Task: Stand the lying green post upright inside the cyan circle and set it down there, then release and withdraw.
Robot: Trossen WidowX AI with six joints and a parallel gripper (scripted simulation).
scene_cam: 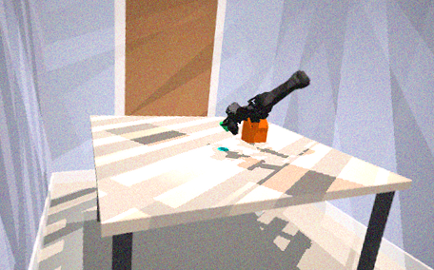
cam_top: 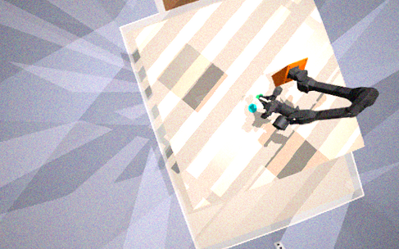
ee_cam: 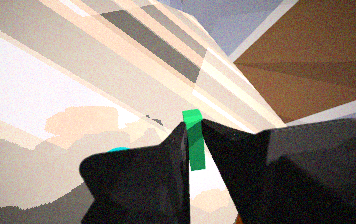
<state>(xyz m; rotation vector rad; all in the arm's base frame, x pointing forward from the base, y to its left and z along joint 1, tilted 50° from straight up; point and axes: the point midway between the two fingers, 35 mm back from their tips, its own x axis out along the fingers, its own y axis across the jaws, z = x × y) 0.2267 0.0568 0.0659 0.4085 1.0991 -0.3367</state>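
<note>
The cyan circle lies 120 mm below my gripper tip, 50 mm to the left of it and 10 mm ahead of it. From my gripper tip the other things lie so: green post (20 mm behind, 10 mm below).
</note>
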